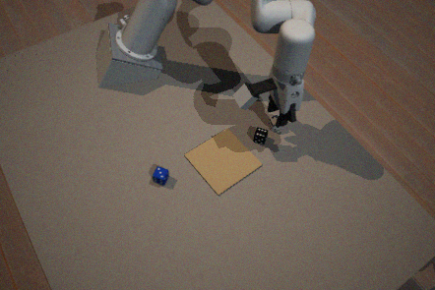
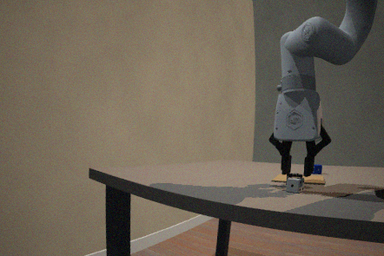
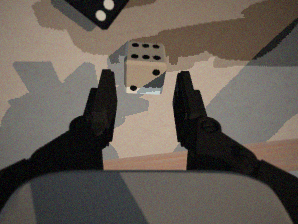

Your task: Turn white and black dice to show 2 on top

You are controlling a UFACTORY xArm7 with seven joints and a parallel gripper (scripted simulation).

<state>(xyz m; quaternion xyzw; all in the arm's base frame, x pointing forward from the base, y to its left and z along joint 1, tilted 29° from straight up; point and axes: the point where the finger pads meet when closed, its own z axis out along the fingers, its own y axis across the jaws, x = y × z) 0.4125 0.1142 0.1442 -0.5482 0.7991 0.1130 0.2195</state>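
Right now my hand is 4 cm above the white die. The rest, counted from my hand: blue die (5 cm behind, 33 cm to the right, 4 cm below); black die (1 cm ahead, 6 cm to the right, 4 cm below); tan mat (18 cm to the right, 5 cm below).
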